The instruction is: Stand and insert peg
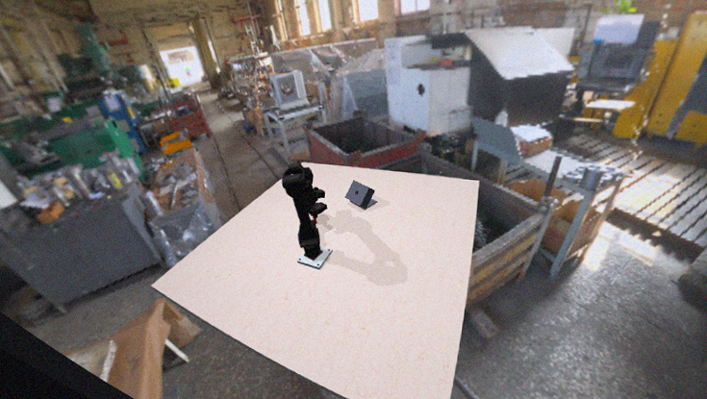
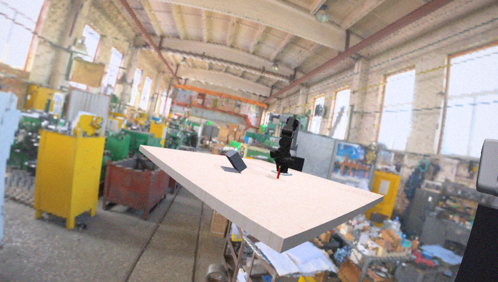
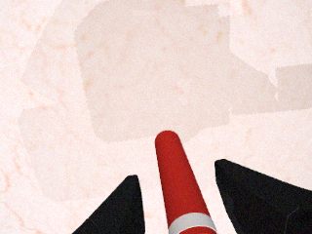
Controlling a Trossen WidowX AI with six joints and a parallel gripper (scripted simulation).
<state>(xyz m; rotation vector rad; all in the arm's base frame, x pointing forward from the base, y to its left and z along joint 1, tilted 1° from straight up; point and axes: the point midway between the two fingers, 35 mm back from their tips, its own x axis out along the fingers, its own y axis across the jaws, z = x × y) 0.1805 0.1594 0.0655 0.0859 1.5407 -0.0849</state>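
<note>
Right now my gripper tip is 260 mm short of the grey sloped panel, 110 mm to the left of it and 20 mm below it. From my gripper tip the other things lie so: red peg (20 mm above).
</note>
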